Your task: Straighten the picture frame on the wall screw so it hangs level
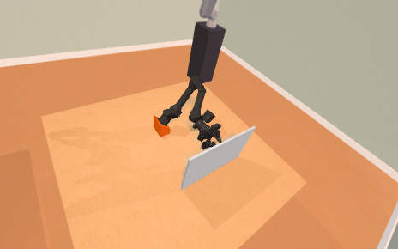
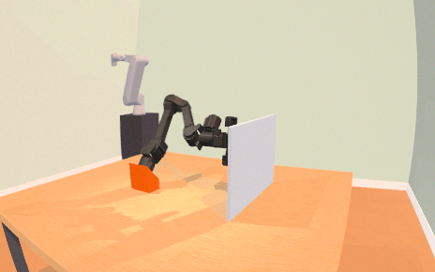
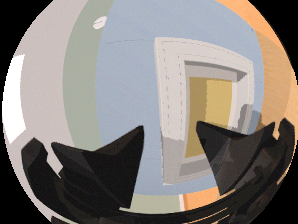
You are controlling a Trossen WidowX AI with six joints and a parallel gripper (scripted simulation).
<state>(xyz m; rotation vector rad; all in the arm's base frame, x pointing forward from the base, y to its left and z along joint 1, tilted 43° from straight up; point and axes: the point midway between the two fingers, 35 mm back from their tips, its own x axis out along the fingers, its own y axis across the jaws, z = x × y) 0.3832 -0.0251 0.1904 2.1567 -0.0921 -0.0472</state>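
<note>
The picture frame lies 5 cm below my gripper tip and 1 cm ahead of it. The rest, counted from my gripper tip: wall panel (6 cm below, 2 cm ahead, 1 cm to the right).
</note>
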